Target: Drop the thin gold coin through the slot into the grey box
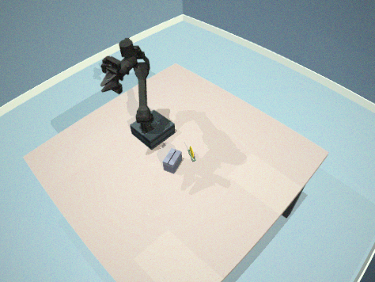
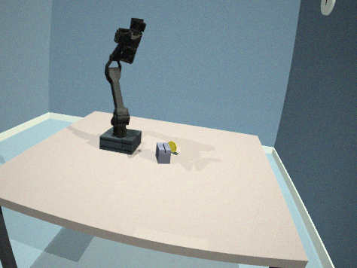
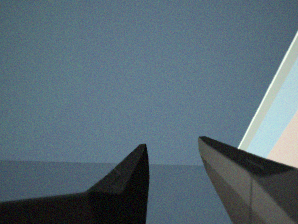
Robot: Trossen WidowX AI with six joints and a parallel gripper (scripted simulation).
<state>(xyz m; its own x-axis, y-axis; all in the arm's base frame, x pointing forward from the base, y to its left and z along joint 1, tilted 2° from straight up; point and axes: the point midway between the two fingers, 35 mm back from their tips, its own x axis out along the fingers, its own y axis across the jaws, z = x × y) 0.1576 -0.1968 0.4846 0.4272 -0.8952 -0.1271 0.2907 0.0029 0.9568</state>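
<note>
Now: the gold coin 530 mm below my gripper tip, 360 mm to the left of it and 100 mm ahead of it.
</note>
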